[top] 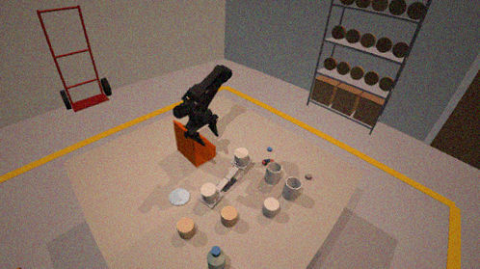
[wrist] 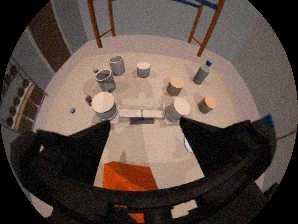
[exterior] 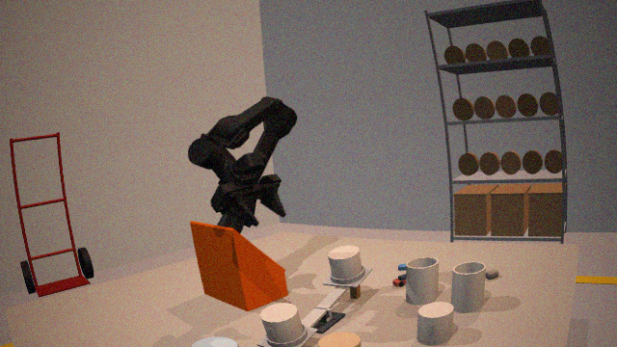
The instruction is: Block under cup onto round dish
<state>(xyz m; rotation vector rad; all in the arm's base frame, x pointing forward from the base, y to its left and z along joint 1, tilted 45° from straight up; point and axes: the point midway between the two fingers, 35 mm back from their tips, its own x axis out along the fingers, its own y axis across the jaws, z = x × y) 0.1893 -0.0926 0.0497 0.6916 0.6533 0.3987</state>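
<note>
My gripper tip is 11 cm short of the small grey block, 12 cm to the left of it and 19 cm above it. Also, from my gripper tip: bottle (37 cm ahead, 31 cm to the right, 12 cm below); then round dish (22 cm to the right, 23 cm below); then balance (10 cm ahead, 2 cm to the left, 20 cm below).
</note>
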